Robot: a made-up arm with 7 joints.
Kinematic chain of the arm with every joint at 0, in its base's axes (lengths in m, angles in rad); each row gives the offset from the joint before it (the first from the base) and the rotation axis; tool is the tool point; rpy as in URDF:
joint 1: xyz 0 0 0.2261 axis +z
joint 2: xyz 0 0 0 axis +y
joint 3: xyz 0 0 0.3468 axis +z
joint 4: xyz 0.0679 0 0 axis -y
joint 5: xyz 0.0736 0 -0.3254 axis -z
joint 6: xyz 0 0 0 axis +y
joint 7: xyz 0.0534 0 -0.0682 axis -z
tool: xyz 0 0 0 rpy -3.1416 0 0
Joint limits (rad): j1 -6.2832..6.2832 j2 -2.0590..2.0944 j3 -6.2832..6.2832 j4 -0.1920..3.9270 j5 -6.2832..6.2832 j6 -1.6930..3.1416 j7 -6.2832..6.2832
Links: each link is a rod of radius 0.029 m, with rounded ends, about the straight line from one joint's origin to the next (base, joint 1, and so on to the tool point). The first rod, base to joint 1, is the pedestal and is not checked.
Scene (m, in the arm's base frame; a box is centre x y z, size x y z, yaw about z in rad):
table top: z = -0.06
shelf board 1: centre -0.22 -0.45 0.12 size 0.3 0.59 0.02 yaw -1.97
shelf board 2: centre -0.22 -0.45 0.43 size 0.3 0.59 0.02 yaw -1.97
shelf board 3: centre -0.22 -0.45 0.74 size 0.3 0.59 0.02 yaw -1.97
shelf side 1: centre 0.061 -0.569 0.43 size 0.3 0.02 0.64 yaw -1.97
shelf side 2: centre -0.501 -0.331 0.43 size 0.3 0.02 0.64 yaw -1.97
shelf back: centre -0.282 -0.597 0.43 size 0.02 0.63 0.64 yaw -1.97
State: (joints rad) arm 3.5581 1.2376 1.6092 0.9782 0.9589 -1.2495 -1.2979
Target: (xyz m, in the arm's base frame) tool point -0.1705 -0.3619 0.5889
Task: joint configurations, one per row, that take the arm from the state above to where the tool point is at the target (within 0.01 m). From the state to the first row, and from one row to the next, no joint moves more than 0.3 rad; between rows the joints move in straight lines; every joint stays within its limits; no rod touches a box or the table.
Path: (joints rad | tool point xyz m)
1: 3.5073 1.2071 1.6902 0.7327 1.0002 -1.3034 -1.2979 | -0.0627 -0.4046 0.2766
2: 3.4566 1.1766 1.7711 0.4872 1.0415 -1.3573 -1.2979 | -0.0339 -0.3368 0.2766
3: 3.4058 1.1461 1.8521 0.2417 1.0828 -1.4112 -1.2979 | -0.0193 -0.2651 0.2689
4: 3.2895 1.1243 2.1093 0.4382 1.0131 -1.4512 -1.2979 | -0.0439 -0.2900 0.3719
5: 3.1732 1.1025 2.3664 0.6348 0.9435 -1.4911 -1.2979 | -0.0762 -0.2724 0.4840
6: 3.0569 1.0806 2.6236 0.8313 0.8738 -1.5311 -1.2979 | -0.1074 -0.2122 0.5889
7: 3.1556 1.0318 2.4222 1.0411 0.8527 -1.4285 -1.2979 | -0.1372 -0.2906 0.5946
8: 3.2542 0.9829 2.2208 1.2509 0.8317 -1.3260 -1.2979 | -0.1705 -0.3619 0.5889

